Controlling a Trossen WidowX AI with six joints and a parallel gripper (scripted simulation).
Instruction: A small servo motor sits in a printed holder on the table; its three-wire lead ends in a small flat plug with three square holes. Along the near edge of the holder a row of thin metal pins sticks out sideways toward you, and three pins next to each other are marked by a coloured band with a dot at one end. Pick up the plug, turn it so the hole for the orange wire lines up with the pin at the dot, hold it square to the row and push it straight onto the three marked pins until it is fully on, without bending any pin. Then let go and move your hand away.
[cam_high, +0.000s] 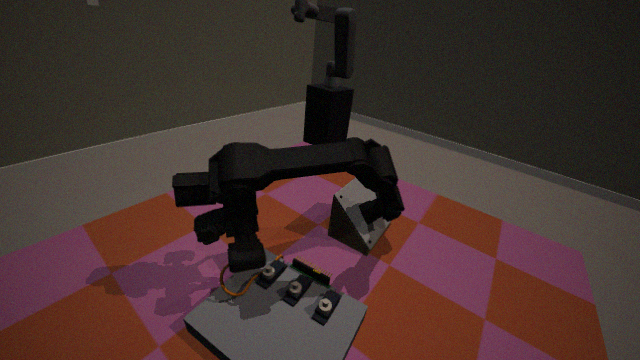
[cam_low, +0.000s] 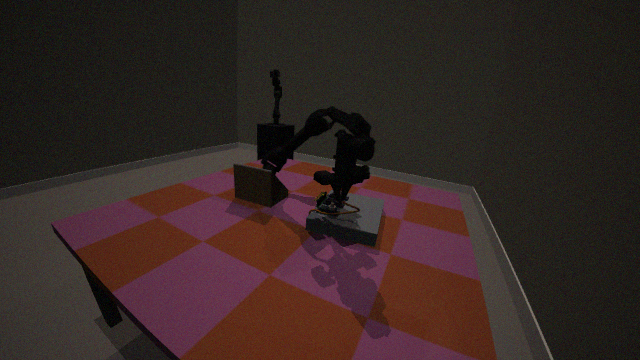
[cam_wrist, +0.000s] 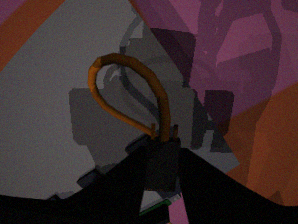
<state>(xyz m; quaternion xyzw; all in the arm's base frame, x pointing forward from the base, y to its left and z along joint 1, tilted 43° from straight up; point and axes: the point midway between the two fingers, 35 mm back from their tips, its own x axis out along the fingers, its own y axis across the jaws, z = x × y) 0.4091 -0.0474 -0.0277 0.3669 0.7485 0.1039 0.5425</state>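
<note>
Right now the yellow band is 12 cm behind my gripper tip, 10 cm to the left of it and 5 cm below it. Also, from my gripper tip: grey printed holder 12 cm to the left, 10 cm below, 3 cm ahead; then pin row 12 cm behind, 8 cm to the left, 6 cm below.
</note>
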